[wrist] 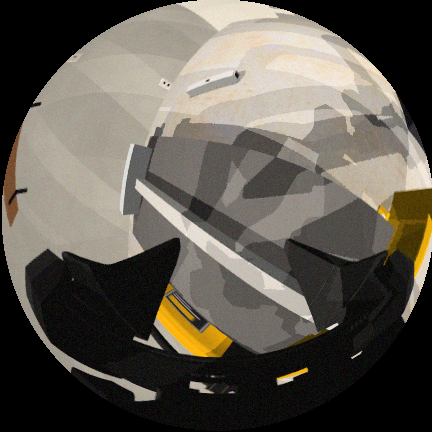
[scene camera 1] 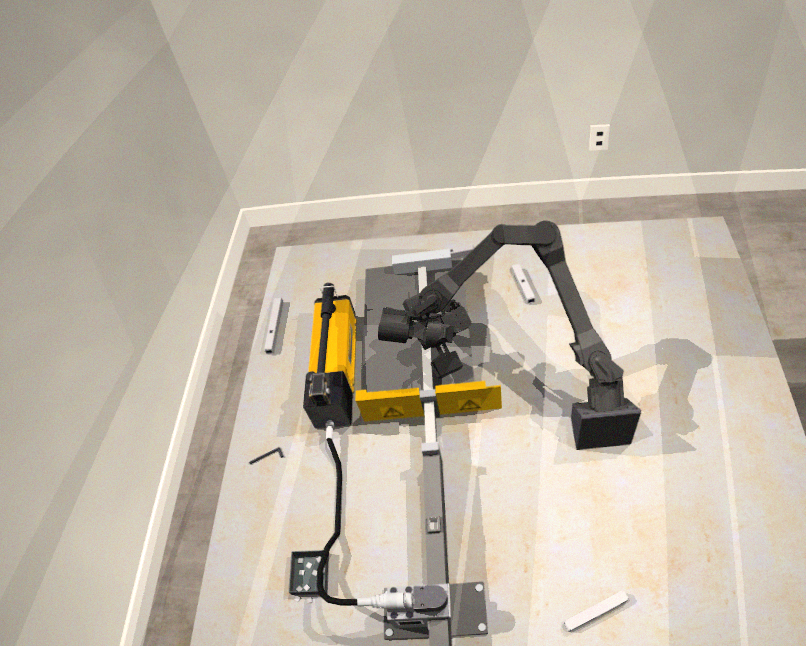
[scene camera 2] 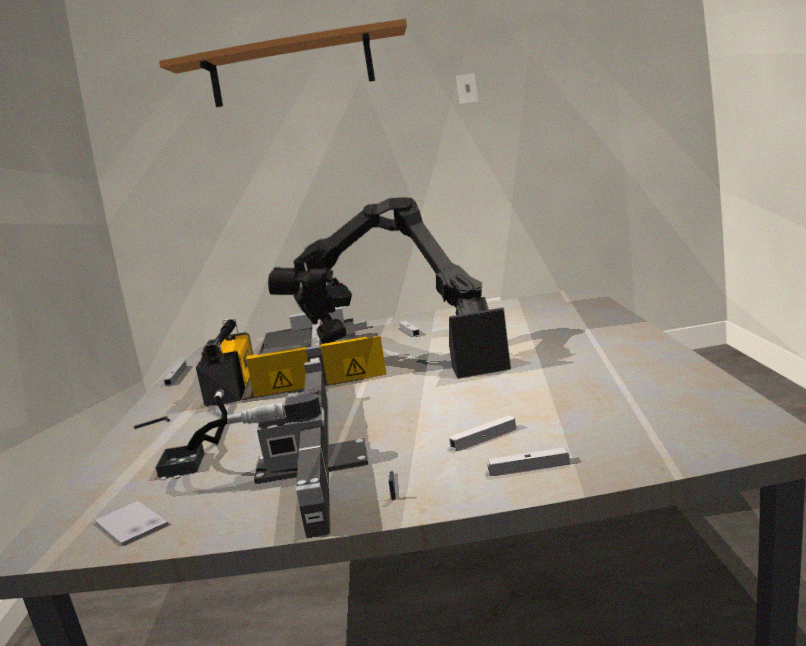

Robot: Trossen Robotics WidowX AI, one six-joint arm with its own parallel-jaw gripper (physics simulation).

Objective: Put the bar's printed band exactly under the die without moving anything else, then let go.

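Frame: origin at the arm's base, x ahead, y left, z up, level; centimetres.
Seen in the pictures: gripper, fingertip midpoint: (wrist: 234, 244); arm's base at its link origin: (scene camera 1: 607, 407) (scene camera 2: 476, 324).
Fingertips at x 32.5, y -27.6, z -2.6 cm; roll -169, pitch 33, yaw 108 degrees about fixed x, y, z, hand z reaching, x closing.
Note:
Offsets run from my fingertips to a thing's top centre. "pt": to the spot under its first point.
A long pale bar (scene camera 1: 430, 425) (wrist: 227, 255) runs from the back end block, over the dark plate and between two yellow guard panels, towards a grey channel. Its printed band cannot be made out. A hose-fed press head @[pt dy +59.4, dx +8.0, dz +4.0 cm] (scene camera 1: 429, 596) (scene camera 2: 302, 406) stands on the channel; the die cannot be made out. My gripper (scene camera 1: 420, 343) (scene camera 2: 307, 304) (wrist: 234, 244) is open and empty, tilted over the plate behind the guard, one finger lower and nearer the guard. In the wrist view, the right finger hides part of the bar. Contact cannot be told.
A yellow-black pump unit @[pt dy -4.8, dx +23.5, dz +0.5 cm] (scene camera 1: 333, 336) (scene camera 2: 222, 372) stands left of the plate. The guard panels (scene camera 1: 390, 405) (scene camera 2: 354, 366) stand upright ahead of my gripper. An end block @[pt dy -23.8, dx +0.0, dz +0.8 cm] (scene camera 1: 421, 261) (wrist: 136, 182) stands at the back. A hose @[pt dy +29.9, dx +25.5, dz -6.7 cm] (scene camera 1: 338, 484) runs to the press. Loose tubes @[dy -17.2, dx -24.7, dz -5.9 cm] (scene camera 1: 522, 283) @[dy -18.3, dx +41.2, dz -5.9 cm] (scene camera 1: 273, 325) lie around.

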